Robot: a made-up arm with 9 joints. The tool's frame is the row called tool. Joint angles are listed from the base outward.
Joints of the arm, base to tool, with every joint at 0 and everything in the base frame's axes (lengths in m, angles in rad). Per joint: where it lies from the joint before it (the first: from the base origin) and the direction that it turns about. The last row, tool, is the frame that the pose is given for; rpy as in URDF.
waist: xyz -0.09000 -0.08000 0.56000 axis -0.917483 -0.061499 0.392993
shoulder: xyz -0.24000 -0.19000 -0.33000 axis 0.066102 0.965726 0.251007
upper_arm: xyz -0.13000 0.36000 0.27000 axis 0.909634 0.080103 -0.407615
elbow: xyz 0.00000 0.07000 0.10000 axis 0 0 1
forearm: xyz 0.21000 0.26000 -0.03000 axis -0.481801 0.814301 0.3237
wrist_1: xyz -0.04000 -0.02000 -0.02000 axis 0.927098 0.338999 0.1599
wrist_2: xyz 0.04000 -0.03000 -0.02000 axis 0 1 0
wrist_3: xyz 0.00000 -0.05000 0.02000 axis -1 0 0
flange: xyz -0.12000 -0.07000 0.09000 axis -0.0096 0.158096 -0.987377
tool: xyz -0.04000 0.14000 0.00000 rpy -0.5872 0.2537 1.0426
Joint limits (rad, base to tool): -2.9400..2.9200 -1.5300..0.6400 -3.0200..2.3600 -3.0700..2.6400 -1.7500..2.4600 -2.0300..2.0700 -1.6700..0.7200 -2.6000..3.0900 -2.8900..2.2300
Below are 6 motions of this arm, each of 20 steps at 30 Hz.
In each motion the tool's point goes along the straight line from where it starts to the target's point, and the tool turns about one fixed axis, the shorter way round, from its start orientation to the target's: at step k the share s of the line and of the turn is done. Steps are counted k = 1, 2, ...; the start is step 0. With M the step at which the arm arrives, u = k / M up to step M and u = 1 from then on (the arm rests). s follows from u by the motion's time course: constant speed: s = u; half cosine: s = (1 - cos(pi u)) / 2; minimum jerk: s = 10 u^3 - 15 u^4 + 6 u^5.
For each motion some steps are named. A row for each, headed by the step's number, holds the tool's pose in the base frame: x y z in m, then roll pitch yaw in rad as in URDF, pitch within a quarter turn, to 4 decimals.
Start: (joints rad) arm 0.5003 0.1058 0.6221 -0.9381 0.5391 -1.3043 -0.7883 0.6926 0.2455
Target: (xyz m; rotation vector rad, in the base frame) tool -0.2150 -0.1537 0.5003 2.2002 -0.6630 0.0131
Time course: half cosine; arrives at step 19
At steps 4, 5, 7, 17, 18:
4: -0.2681 -0.0025 0.4678 -3.0437 0.4552 -0.6772
5: -0.2648 -0.0120 0.4698 -3.1033 0.4100 -0.6849
7: -0.2566 -0.0353 0.4748 3.0389 0.2974 -0.6911
17: -0.2166 -0.1491 0.4993 2.3520 -0.2099 -0.5015
18: -0.2154 -0.1525 0.5001 2.3292 -0.2224 -0.4904

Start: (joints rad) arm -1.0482 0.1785 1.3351 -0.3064 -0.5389 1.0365 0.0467 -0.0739 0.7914
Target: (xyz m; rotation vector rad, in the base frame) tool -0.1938 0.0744 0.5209 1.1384 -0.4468 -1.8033
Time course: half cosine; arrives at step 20
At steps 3, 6, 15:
3: -0.1164 0.0020 0.6408 2.3848 0.7412 -0.6818
6: -0.1288 0.0136 0.6216 2.1434 0.7940 -0.8621
15: -0.1818 0.0632 0.5395 1.1142 0.6382 -1.6300

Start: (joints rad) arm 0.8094 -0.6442 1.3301 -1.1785 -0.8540 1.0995 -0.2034 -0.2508 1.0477
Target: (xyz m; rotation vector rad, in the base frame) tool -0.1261 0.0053 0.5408 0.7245 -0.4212 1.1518
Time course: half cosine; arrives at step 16
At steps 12, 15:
12: -0.1513 -0.0269 0.5157 0.6209 -0.8063 0.7356
15: -0.1278 0.0032 0.5392 0.4136 -0.7080 1.0509

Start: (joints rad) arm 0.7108 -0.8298 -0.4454 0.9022 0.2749 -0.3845 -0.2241 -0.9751 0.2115
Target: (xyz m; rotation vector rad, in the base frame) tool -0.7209 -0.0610 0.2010 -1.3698 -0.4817 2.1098
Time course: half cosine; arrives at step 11
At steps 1, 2, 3, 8, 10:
1: -0.7097 0.0074 0.0778 -0.8050 1.1497 2.0359
2: -0.7104 0.0033 0.0853 -0.8174 1.1277 2.0314
3: -0.7115 -0.0032 0.0970 -0.8355 1.0929 2.0260
8: -0.7189 -0.0490 0.1793 -0.9327 0.8481 2.0209
10: -0.7207 -0.0596 0.1985 -0.9514 0.7912 2.0247

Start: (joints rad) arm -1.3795 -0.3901 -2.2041 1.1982 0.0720 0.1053 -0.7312 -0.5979 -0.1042
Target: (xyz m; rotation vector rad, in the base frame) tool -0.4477 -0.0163 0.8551 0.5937 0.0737 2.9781
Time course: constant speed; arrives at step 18
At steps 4, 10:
4: -0.4869 0.2448 0.7890 -0.1140 -0.1133 2.5138
10: -0.4701 0.1329 0.8173 -0.0177 -0.2201 2.7336

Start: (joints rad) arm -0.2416 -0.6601 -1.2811 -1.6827 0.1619 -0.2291 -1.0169 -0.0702 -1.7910
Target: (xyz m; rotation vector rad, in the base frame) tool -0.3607 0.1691 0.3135 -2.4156 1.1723 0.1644
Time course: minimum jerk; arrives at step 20
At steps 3, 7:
3: -0.5043 0.1687 0.3555 3.1046 0.5022 -0.9999
7: -0.4736 0.1688 0.3465 -3.0864 0.4637 -0.9586

